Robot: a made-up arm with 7 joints.
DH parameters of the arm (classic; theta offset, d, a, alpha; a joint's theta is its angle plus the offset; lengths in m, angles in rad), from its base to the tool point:
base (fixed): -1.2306 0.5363 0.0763 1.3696
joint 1: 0 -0.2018 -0.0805 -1.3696
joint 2: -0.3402 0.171 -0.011 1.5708
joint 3: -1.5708 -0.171 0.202 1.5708
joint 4: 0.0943 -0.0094 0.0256 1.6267
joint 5: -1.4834 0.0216 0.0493 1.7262
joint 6: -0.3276 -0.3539 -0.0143 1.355
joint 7: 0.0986 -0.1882 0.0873 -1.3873
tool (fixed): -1.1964 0.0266 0 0
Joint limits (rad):
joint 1: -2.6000..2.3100
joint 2: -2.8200..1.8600
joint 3: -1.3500..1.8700
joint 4: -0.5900..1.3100
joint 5: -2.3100..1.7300
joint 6: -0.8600..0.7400
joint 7: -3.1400..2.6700
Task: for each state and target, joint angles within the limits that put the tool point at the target. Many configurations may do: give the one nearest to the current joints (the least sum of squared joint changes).
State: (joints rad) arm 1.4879 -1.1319 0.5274 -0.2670 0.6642 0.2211 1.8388
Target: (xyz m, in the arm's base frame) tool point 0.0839 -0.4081 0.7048
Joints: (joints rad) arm 1.3020 -1.7004 0.9829 -0.1294 0.7991 0.5283 1.7307
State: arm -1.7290 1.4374 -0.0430 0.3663 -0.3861 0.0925 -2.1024
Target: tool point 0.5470 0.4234 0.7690
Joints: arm -2.1073 1.5451 -0.0251 0.4249 -0.5451 0.0670 -2.0982
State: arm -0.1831 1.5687 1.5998 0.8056 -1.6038 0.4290 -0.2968
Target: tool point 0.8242 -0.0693 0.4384
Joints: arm -0.7061 1.1924 0.8278 0.8088 -1.1088 0.6783 -0.4022
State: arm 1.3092 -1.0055 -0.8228 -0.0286 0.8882 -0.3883 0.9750
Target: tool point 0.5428 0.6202 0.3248
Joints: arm 1.0864 -0.4333 -1.3500 0.1336 1.3074 -0.5284 0.8137
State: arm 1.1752 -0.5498 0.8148 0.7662 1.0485 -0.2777 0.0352
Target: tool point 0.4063 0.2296 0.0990
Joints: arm 0.5517 -0.5734 -0.0707 1.0477 1.4632 -0.5294 -0.0497
